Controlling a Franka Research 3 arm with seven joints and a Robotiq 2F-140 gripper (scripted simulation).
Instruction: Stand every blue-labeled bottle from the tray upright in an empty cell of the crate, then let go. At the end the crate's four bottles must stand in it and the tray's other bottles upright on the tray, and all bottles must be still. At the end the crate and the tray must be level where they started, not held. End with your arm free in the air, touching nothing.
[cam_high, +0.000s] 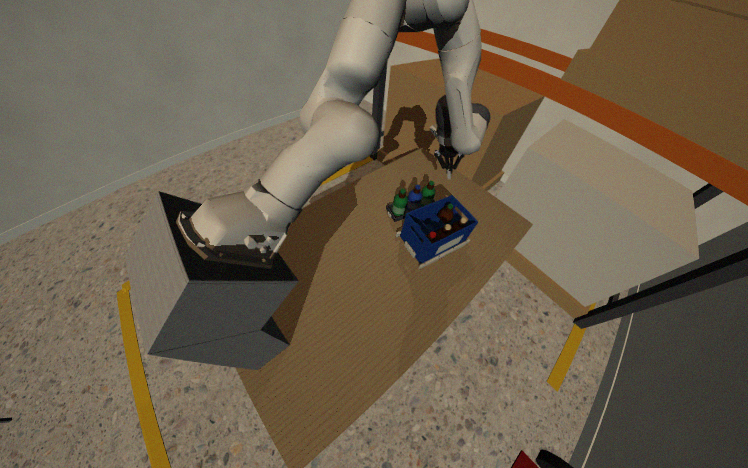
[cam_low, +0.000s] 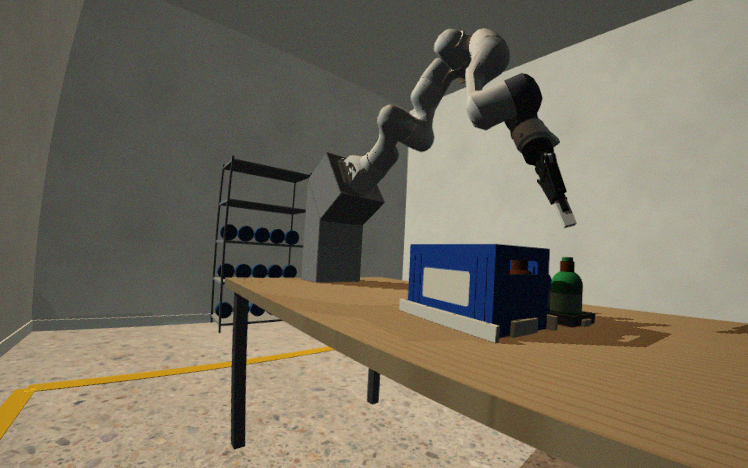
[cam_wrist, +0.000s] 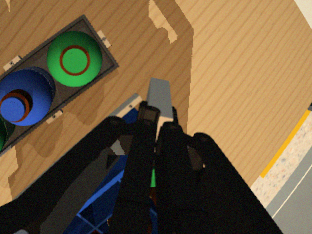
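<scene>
Right now my hand is 18 cm above the blue-labeled bottle, 11 cm to the right of it and 7 cm past it. The rest, counted from my hand: dark tray: 25 cm below, 11 cm to the left, 7 cm behind; crate: 19 cm behind, 18 cm below, 8 cm to the right.
</scene>
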